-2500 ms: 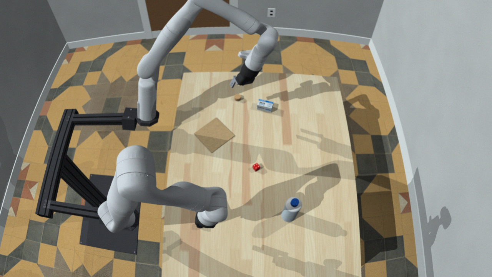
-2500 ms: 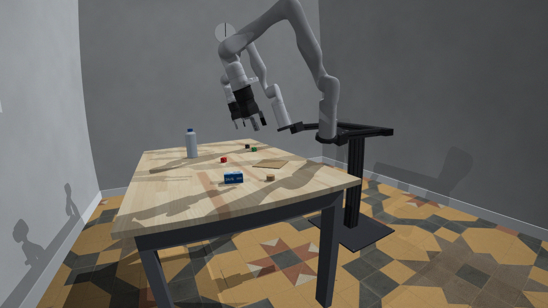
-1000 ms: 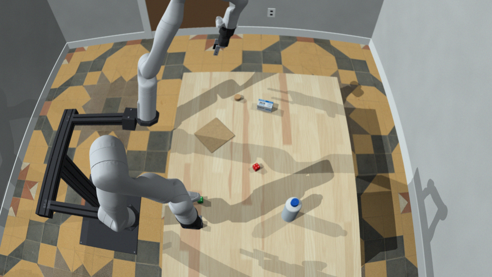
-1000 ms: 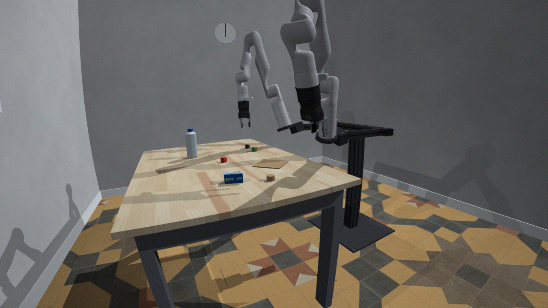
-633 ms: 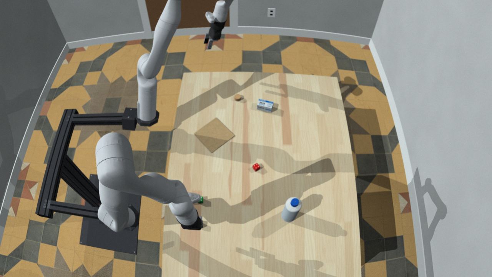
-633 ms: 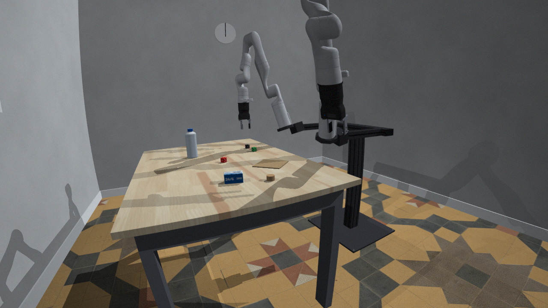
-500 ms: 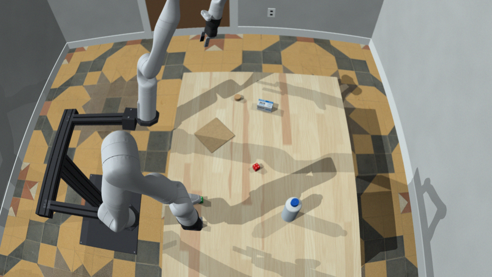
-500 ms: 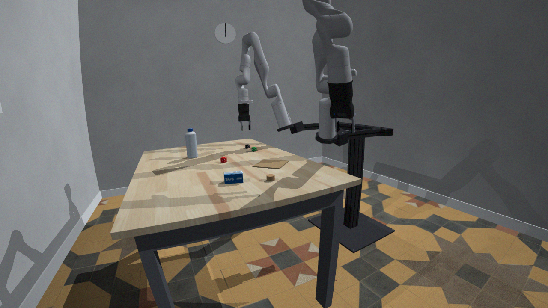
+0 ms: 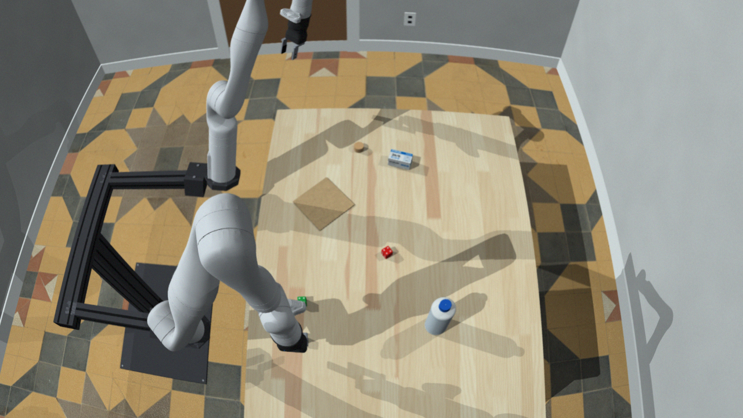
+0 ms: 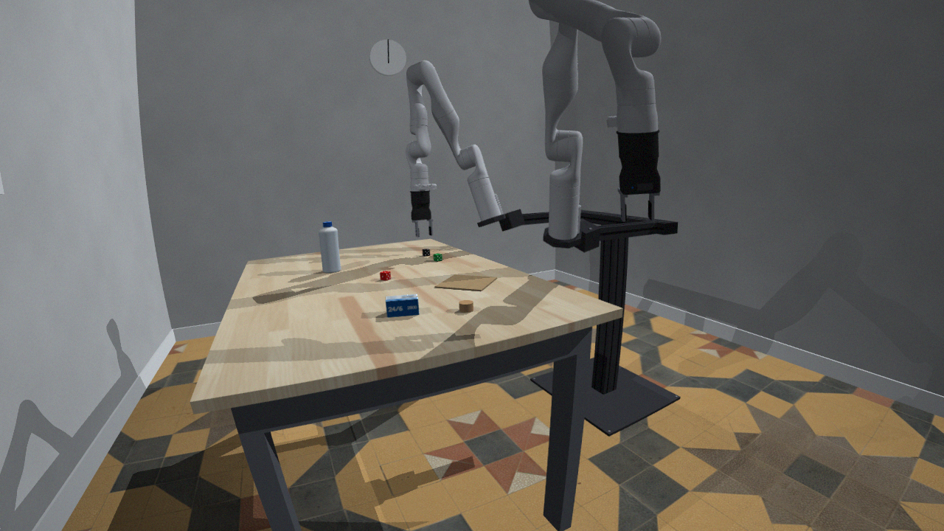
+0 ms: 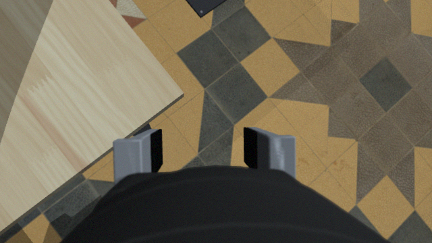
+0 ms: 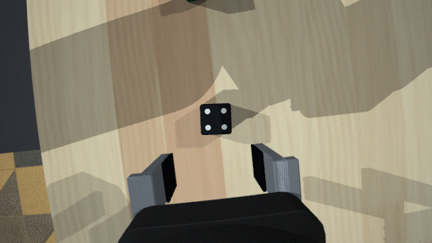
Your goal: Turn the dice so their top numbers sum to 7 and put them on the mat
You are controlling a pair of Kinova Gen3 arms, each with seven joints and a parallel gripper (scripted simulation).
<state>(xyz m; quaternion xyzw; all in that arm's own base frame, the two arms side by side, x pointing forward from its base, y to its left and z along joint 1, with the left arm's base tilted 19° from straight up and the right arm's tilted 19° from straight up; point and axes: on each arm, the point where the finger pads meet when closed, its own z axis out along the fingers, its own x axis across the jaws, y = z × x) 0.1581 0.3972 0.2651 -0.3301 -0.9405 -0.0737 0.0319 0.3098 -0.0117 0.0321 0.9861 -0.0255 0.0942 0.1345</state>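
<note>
My right hand is 8 cm above the black die and 3 cm to the right of it. The rest, counted from my right hand: green die (15 cm to the left, 8 cm below, 1 cm behind); red die (33 cm to the left, 23 cm ahead, 8 cm below); white bottle (38 cm ahead, 11 cm to the left, 1 cm below).
</note>
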